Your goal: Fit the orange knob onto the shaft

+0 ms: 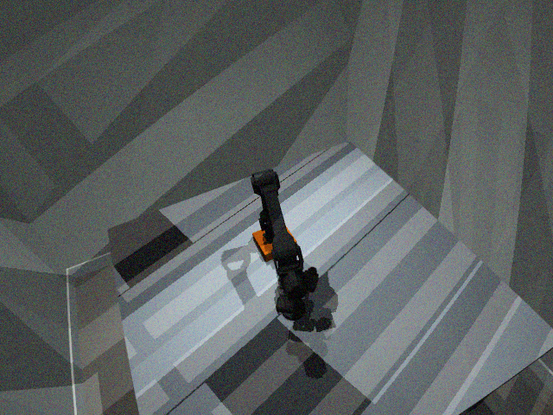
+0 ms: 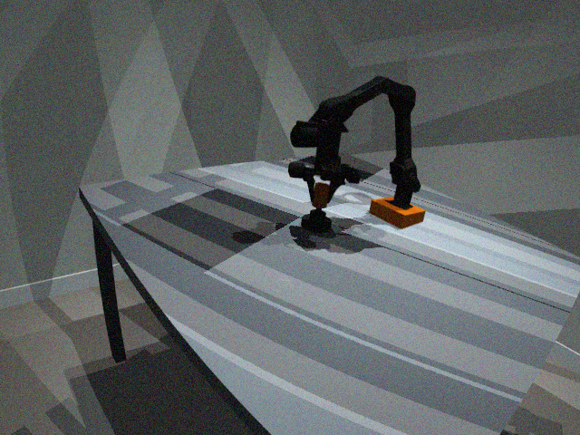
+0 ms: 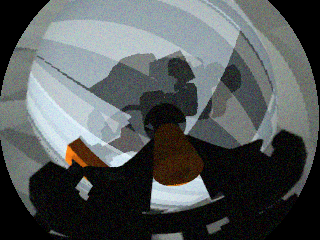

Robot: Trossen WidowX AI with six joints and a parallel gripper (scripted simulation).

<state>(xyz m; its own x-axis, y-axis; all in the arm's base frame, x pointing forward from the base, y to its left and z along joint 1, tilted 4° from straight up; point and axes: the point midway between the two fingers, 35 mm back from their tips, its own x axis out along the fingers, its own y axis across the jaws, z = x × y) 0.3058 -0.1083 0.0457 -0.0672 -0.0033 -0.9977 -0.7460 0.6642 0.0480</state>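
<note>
Now: the orange knob 2 cm above my gripper tip. From my gripper tip the other things lie so: dark round pedestal: 4 cm below.
</note>
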